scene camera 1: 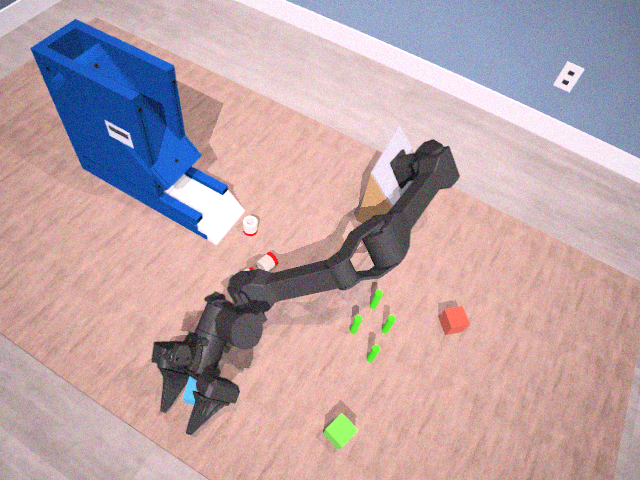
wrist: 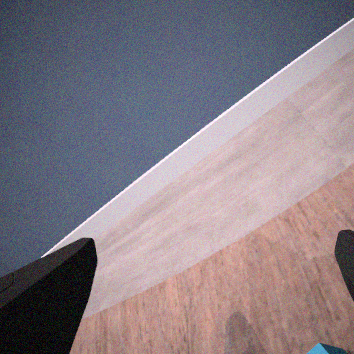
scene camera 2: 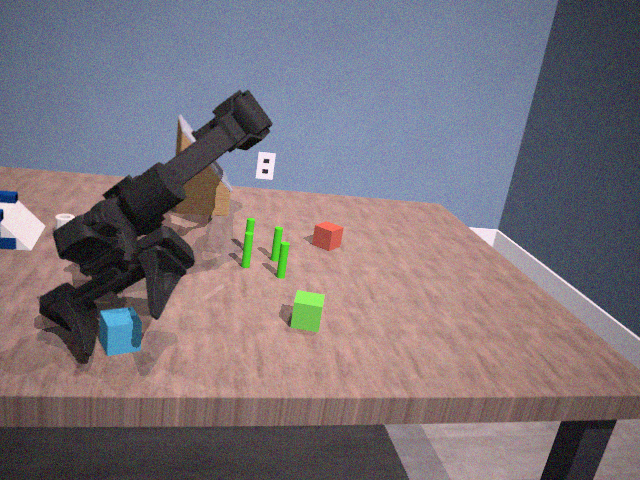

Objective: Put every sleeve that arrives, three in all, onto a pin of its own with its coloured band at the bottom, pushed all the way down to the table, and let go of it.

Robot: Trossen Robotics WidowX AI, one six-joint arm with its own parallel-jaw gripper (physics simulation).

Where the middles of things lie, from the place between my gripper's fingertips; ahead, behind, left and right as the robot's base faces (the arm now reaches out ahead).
Labels:
I see my gripper 7 cm past the blue cube (scene camera 2: 120,329), 1 cm to the left of it and 3 cm above it. From my hand the other things lie so: green cube (scene camera 2: 307,310): 15 cm behind, 23 cm to the left, 3 cm below; blue dispenser (scene camera 1: 120,106): 37 cm behind, 39 cm to the right, 11 cm above; red cube (scene camera 2: 328,236): 47 cm behind, 31 cm to the left, 3 cm below.

